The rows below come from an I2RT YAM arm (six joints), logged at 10 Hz.
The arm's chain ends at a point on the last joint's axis. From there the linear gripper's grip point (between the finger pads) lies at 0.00 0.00 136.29 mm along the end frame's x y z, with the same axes.
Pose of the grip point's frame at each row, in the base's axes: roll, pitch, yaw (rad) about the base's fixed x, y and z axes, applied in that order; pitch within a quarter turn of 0, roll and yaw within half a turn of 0; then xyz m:
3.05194, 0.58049, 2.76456, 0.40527, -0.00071, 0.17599
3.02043, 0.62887, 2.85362, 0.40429, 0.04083, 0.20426
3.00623, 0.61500, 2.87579, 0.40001, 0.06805, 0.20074
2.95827, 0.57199, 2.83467, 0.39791, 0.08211, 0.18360
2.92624, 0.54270, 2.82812, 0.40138, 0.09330, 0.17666
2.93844, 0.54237, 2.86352, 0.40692, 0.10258, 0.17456
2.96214, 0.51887, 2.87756, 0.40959, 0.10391, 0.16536
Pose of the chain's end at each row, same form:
3.05194, 0.58049, 2.76456, 0.33156, 0.01535, 0.28950
3.02043, 0.62887, 2.85362, 0.32331, 0.04764, 0.31367
3.00623, 0.61500, 2.87579, 0.32000, 0.07077, 0.31104
2.95827, 0.57199, 2.83467, 0.32126, 0.08034, 0.29628
2.92624, 0.54270, 2.82812, 0.32699, 0.08680, 0.29067
2.93844, 0.54237, 2.86352, 0.33312, 0.09505, 0.28889
2.96214, 0.51887, 2.87756, 0.33905, 0.09778, 0.28181

